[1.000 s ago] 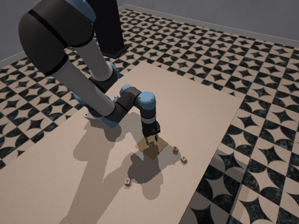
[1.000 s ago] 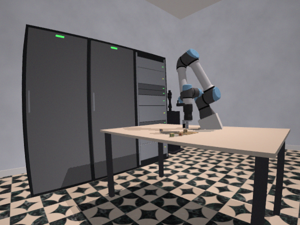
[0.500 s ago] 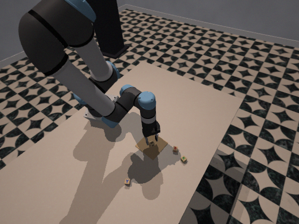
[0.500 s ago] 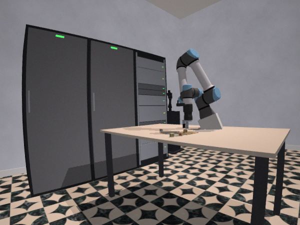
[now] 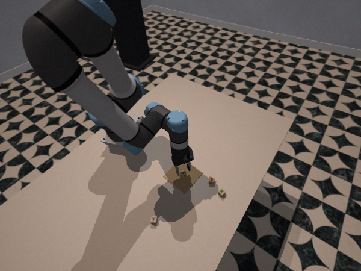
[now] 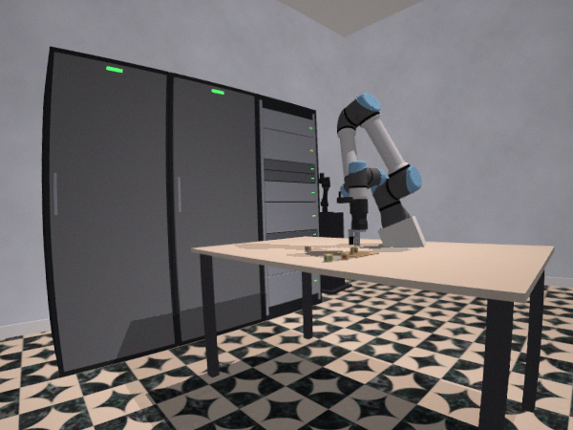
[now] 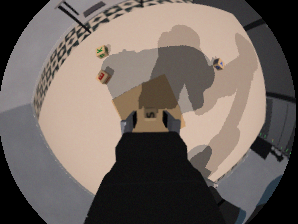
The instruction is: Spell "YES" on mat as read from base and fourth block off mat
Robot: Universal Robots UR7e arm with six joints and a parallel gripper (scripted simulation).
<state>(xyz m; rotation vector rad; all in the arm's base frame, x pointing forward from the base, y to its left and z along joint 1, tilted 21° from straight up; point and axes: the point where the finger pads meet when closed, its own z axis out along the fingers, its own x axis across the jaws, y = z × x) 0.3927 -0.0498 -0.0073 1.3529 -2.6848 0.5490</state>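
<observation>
My gripper is now 4 cm above the S block. Also, from my hand: mat (5 cm below).
</observation>
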